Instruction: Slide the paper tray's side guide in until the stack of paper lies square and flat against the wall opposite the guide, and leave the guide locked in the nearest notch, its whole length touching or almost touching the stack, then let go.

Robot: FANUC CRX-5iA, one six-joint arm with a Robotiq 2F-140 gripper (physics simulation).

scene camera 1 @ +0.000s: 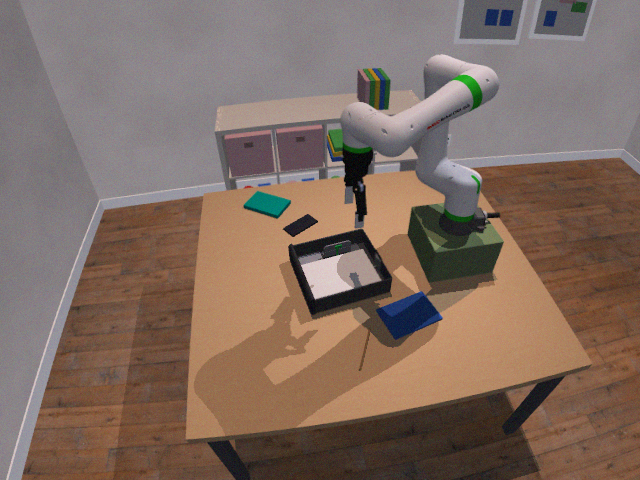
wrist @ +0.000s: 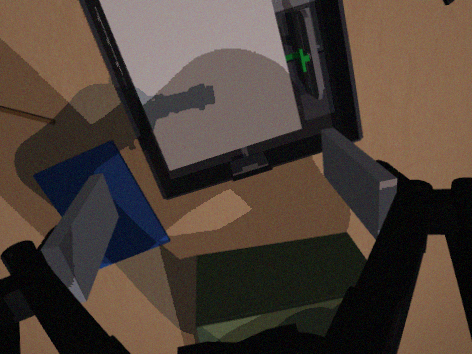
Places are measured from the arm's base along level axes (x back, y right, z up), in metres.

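Pixels of known places: gripper, fingertip midpoint: (scene camera 1: 353,214) (wrist: 217,174); arm's base, link origin: (scene camera 1: 456,224).
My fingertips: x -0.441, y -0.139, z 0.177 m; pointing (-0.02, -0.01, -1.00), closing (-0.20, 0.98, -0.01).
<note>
For each thing: its top centre in the pictures, then the offset to it from my fingertips.
- paper, top centre: (wrist: 206,60) (scene camera 1: 341,275) dx -0.041, dy -0.003, dz -0.308 m
- grey side guide, top centre: (wrist: 308,59) (scene camera 1: 338,244) dx -0.049, dy +0.130, dz -0.267 m
- blue book, top centre: (wrist: 104,210) (scene camera 1: 409,313) dx +0.212, dy -0.180, dz -0.340 m
- thin stick, top centre: (scene camera 1: 365,348) dx +0.032, dy -0.324, dz -0.341 m
- black phone, top centre: (scene camera 1: 300,224) dx -0.214, dy +0.345, dz -0.340 m
- teal book, top centre: (scene camera 1: 267,202) dx -0.385, dy +0.503, dz -0.330 m
The black paper tray (scene camera 1: 355,298) (wrist: 347,80) lies on the table. A white stack of paper (scene camera 1: 323,277) (wrist: 200,30) lies flat in it, its one long edge close along the wall opposite the guide; whether it touches is hard to tell. The grey side guide (scene camera 1: 329,251) (wrist: 313,50) with a green tab stands upright on the far side in the scene view, at the right in the wrist view. A dark strip shows between its upright plate and the stack. Its notch is unclear. My gripper (scene camera 1: 354,208) (wrist: 217,174) is open and empty, above the tray's far right part.
A blue book (scene camera 1: 408,316) (wrist: 132,200) and a thin stick (scene camera 1: 364,351) (wrist: 27,114) lie in front of the tray. A black phone (scene camera 1: 300,225) and a teal book (scene camera 1: 267,204) lie behind it. The green base block (scene camera 1: 460,260) (wrist: 270,275) stands at the right.
</note>
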